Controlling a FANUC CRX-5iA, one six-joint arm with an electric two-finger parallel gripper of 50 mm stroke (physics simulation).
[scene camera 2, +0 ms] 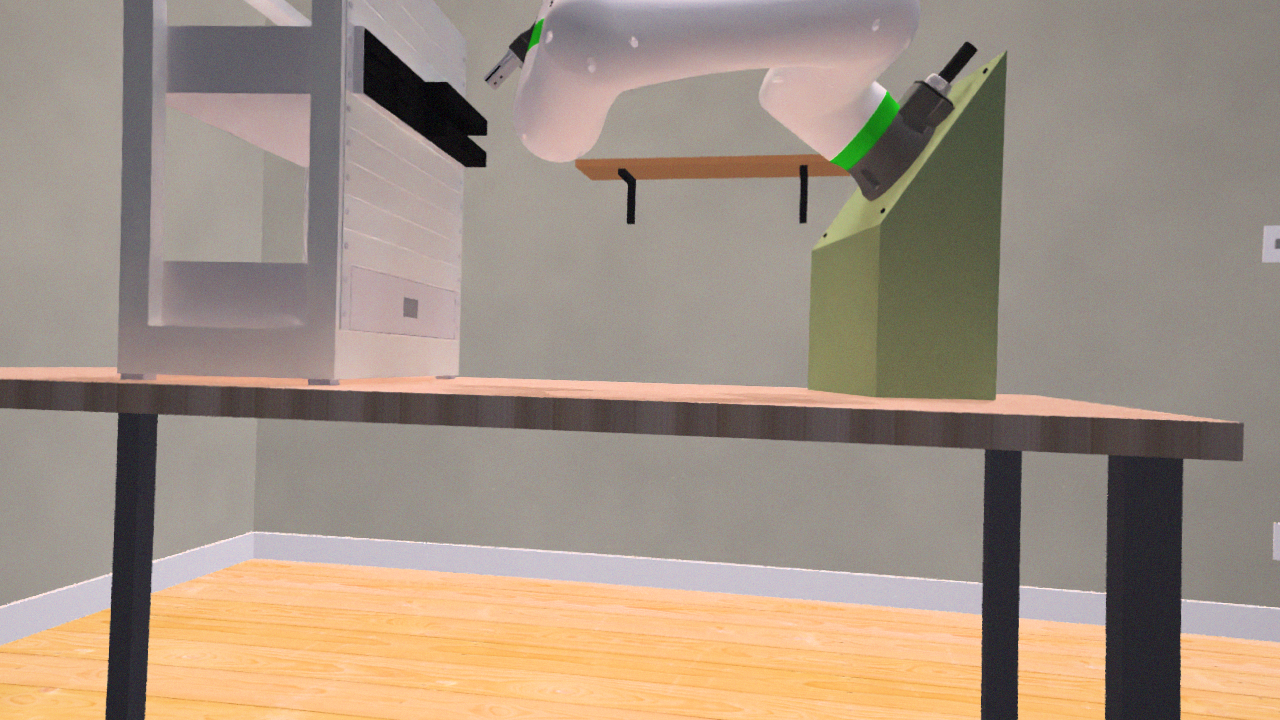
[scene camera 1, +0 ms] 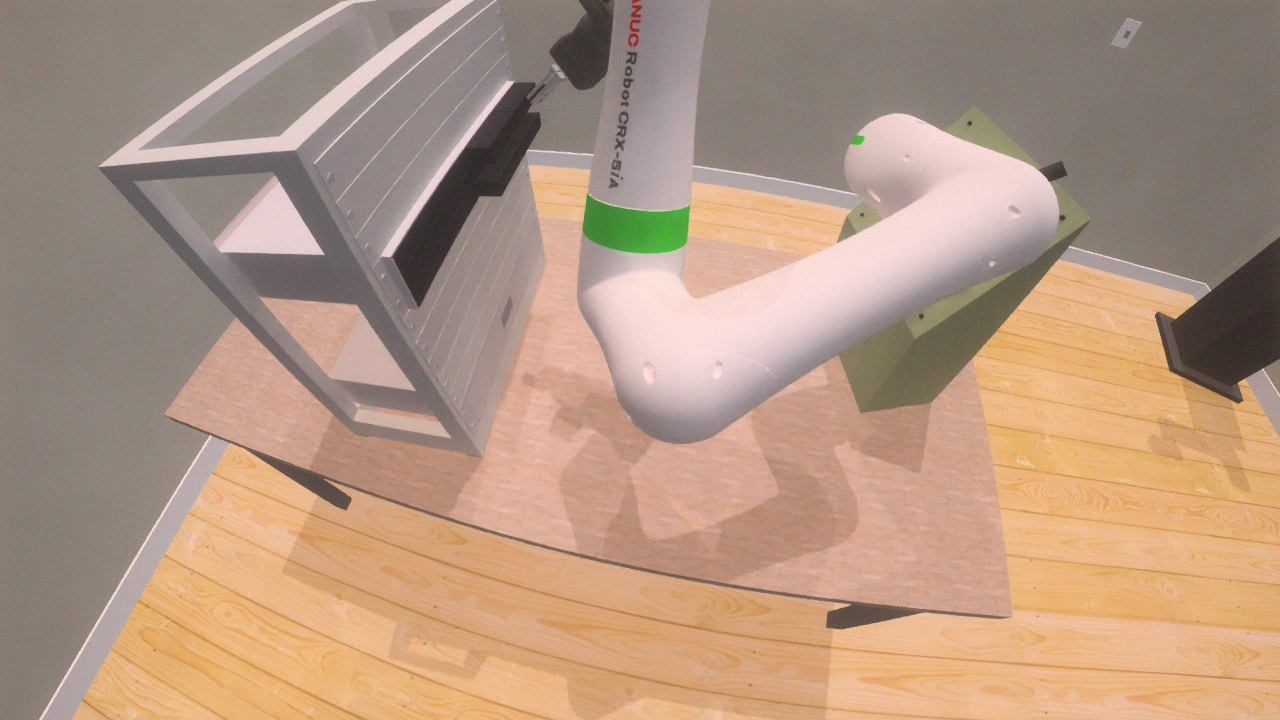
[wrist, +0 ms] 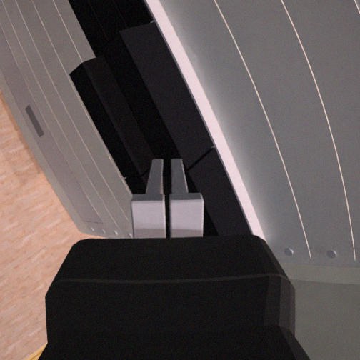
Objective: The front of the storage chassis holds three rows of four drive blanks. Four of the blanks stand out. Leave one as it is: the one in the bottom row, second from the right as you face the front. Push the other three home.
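Where they show: gripper, between the fingertips: [scene camera 2: 489, 84] [scene camera 1: 533, 100]; arm's base, origin of its link: [scene camera 2: 901, 162].
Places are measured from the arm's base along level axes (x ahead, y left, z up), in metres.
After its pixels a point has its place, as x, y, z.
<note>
The pale storage chassis [scene camera 1: 393, 340] @(0.607, 0.583, -0.005) [scene camera 2: 322, 268] @(0.608, 0.583, -0.211) [wrist: 280, 100] carries black drive blanks in a band high on its front. Four stand out in the right half. The top-row blank second from the right [scene camera 1: 487, 143] @(0.643, 0.314, 0.108) [wrist: 165, 85] and its right-end neighbour [wrist: 220, 195] stand out to about the same depth. The bottom-row blank second from the right [scene camera 1: 494, 179] @(0.640, 0.319, 0.051) [wrist: 112, 112] also stands out. The bottom right-end blank is mostly hidden behind my fingers in the wrist view. My gripper [scene camera 1: 535, 94] @(0.630, 0.220, 0.133) [scene camera 2: 491, 81] @(0.630, 0.220, 0.133) [wrist: 167, 177] is shut and empty, its tips close before the right-end blanks; contact cannot be told.
The chassis stands on the table [scene camera 1: 716, 555] @(0.145, 0.531, -0.362) [scene camera 2: 716, 420] @(0.068, 0.554, -0.379). The green pedestal [scene camera 1: 895, 376] @(-0.019, 0.143, -0.230) [scene camera 2: 939, 295] @(-0.078, 0.103, -0.216) bears my arm's base. My arm's elbow [scene camera 1: 680, 385] @(0.247, 0.538, 0.107) bends over the table. A wall shelf [scene camera 2: 707, 167] is behind, and a dark post [scene camera 1: 1235, 313] stands on the floor.
</note>
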